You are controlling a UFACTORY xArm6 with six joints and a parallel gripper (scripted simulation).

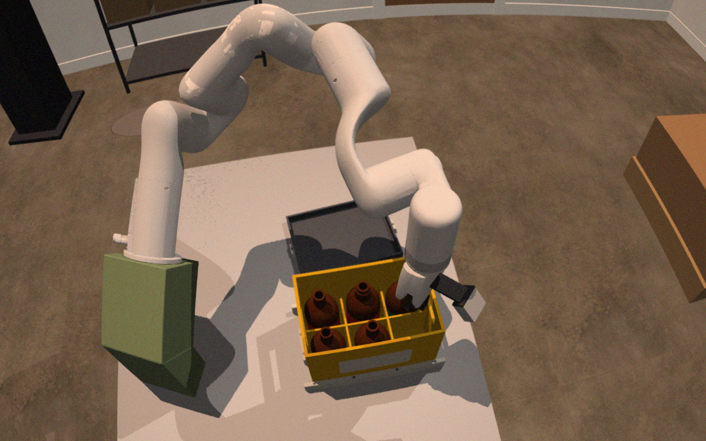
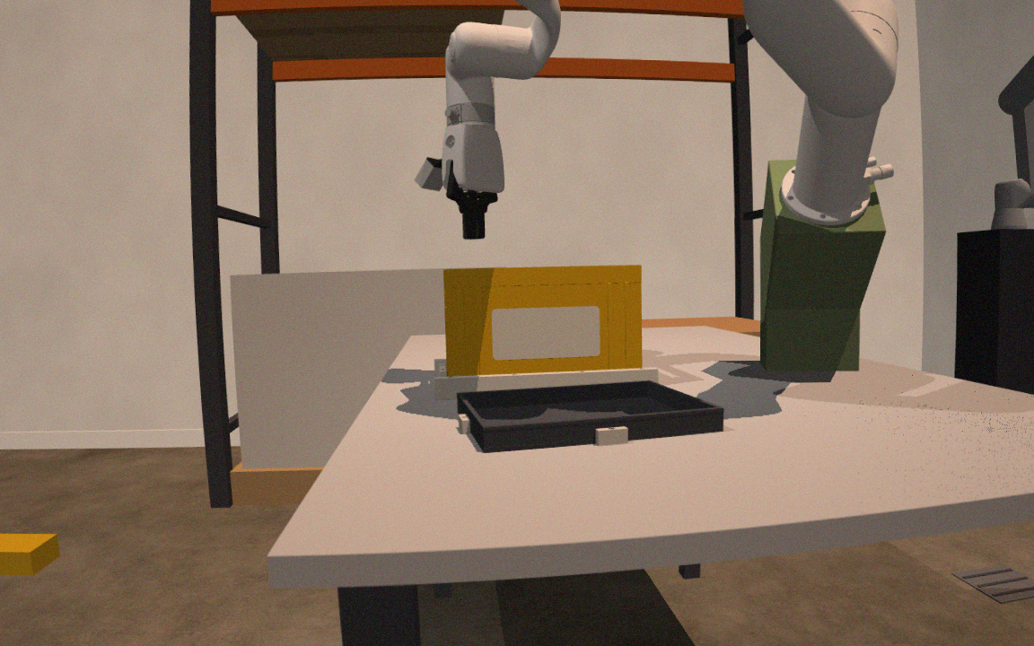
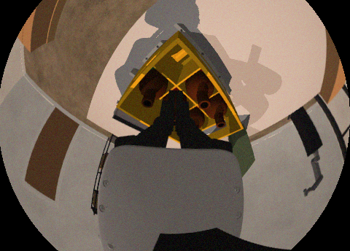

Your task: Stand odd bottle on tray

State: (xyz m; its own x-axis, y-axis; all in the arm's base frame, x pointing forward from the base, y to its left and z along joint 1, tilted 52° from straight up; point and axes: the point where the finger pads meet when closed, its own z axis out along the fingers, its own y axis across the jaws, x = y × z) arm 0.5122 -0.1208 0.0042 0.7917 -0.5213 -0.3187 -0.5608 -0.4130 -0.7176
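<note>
The glass bottle lies 15 cm below my hand, 10 cm behind it and 8 cm to the left of it. From my hand the other things lie so: yellow crate (16 cm below, 9 cm behind, 3 cm to the left); dark tray (30 cm to the left, 23 cm below, 15 cm behind).
</note>
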